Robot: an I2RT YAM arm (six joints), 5 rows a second.
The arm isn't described. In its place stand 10 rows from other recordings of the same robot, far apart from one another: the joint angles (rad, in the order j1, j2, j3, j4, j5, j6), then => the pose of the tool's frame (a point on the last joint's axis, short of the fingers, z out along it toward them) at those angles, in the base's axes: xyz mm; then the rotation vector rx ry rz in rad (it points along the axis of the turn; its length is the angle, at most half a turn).
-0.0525 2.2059 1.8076 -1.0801 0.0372 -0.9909 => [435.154 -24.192 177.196 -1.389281 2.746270 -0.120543]
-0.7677 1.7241 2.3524 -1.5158 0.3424 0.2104 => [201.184 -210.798 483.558 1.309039 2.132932 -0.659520]
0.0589 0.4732 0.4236 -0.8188 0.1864 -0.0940 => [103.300 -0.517 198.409 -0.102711 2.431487 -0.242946]
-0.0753 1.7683 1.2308 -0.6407 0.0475 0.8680 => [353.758 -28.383 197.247 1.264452 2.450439 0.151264]
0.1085 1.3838 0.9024 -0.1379 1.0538 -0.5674 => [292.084 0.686 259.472 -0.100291 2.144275 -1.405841]
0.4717 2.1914 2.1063 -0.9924 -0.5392 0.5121 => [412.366 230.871 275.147 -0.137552 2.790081 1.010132]
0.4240 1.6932 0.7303 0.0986 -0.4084 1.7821 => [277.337 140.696 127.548 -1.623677 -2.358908 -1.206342]
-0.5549 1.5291 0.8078 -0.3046 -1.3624 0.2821 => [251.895 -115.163 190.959 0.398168 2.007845 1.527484]
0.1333 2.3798 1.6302 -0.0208 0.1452 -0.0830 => [505.788 62.627 96.641 -0.180577 2.328562 -0.144892]
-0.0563 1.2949 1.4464 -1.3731 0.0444 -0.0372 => [218.273 -13.884 360.853 0.037620 2.793397 -0.084990]
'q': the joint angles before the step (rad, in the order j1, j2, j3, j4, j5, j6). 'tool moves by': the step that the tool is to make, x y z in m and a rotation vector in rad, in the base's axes. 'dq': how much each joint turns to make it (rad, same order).
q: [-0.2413, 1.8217, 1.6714, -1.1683, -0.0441, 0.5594]
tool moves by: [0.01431, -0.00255, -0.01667, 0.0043, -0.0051, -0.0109]
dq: [0.0023, 0.0519, 0.0001, 0.0564, -0.0019, 0.0142]
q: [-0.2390, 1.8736, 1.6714, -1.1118, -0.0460, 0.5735]
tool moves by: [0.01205, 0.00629, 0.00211, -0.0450, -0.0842, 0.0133]
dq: [0.0256, 0.0027, 0.0001, 0.0949, 0.0275, 0.0042]
